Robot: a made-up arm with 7 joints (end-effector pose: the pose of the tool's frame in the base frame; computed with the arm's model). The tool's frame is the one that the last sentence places.
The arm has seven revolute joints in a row. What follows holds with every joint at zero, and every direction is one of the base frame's. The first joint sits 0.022 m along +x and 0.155 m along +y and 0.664 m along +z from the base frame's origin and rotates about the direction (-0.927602, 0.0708, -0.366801). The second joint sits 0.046 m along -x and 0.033 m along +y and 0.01 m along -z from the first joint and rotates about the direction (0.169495, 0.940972, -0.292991). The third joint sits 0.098 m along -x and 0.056 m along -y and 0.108 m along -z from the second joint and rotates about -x. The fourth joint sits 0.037 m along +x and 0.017 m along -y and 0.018 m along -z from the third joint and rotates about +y. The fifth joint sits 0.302 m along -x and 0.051 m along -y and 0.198 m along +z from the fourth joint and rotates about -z. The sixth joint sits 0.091 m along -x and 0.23 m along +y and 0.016 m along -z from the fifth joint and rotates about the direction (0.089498, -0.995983, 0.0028). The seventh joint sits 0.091 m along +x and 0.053 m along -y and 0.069 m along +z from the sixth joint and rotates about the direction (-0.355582, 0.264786, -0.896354). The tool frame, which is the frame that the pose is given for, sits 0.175 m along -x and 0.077 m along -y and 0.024 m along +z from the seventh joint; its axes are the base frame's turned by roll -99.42, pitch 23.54 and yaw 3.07 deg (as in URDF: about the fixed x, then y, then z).
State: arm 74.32 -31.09 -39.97 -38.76 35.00 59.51 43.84
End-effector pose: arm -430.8 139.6 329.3 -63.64 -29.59 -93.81
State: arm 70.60 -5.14 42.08 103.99 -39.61 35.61 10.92
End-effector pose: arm 365.8 433.7 636.3 -92.51 133.40 -1.18
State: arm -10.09 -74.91 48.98 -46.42 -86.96 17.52 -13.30
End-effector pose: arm -65.0 -238.9 271.5 103.25 55.86 -5.49
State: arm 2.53 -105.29 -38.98 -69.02 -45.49 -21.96 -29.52
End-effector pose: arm 469.9 67.6 333.0 65.83 135.55 55.41
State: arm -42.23 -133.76 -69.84 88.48 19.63 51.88 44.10
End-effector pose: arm -228.7 -252.7 543.4 -69.01 -59.96 -23.25
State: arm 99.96 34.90 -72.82 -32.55 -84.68 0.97 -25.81
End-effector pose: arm -488.3 423.6 422.7 -151.06 -27.96 41.90
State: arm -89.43 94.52 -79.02 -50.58 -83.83 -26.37 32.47
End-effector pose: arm -167.4 -498.0 978.8 -4.64 8.59 82.00
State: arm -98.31 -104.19 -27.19 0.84 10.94 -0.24 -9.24
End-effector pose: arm 5.1 554.0 320.4 13.63 -67.06 -58.36
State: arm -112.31 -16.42 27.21 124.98 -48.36 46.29 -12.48
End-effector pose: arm 339.8 -38.3 733.2 28.91 -46.96 95.79
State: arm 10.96 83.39 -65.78 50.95 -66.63 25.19 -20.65
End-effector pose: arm -397.5 -157.4 889.8 21.27 -5.32 -8.41
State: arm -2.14 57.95 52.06 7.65 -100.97 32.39 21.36
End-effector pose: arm -41.3 112.8 1193.7 -45.20 -5.09 115.08
